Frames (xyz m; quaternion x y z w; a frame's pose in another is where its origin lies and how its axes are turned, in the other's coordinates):
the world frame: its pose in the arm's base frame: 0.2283 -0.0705 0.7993 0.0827 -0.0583 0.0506 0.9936
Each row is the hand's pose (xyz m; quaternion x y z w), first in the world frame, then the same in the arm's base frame.
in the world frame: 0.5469 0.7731 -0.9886 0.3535 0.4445 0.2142 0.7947
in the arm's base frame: 0.7897 0.9061 0.0214 0.3820 0.3955 0.3104 0.7755
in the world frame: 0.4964 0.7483 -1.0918 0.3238 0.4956 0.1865 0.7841
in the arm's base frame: 0.7537 0.8947 -0.0899 0.3506 0.4477 0.2848 0.7717
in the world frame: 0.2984 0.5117 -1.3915 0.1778 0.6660 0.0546 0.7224
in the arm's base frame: 0.6163 0.6956 -0.4456 0.1995 0.6241 0.1562 0.7391
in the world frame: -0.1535 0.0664 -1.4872 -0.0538 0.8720 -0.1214 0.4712
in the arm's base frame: 0.2292 0.2339 -0.6660 -0.0515 0.8462 -0.0278 0.5296
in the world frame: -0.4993 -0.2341 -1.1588 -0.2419 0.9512 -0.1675 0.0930
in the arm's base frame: -0.1147 -0.1483 -0.4349 -0.2710 0.9413 -0.0972 0.1763
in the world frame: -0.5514 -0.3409 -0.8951 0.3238 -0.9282 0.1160 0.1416
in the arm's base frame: -0.1828 -0.3027 -0.2000 0.3737 -0.9237 0.0645 0.0539
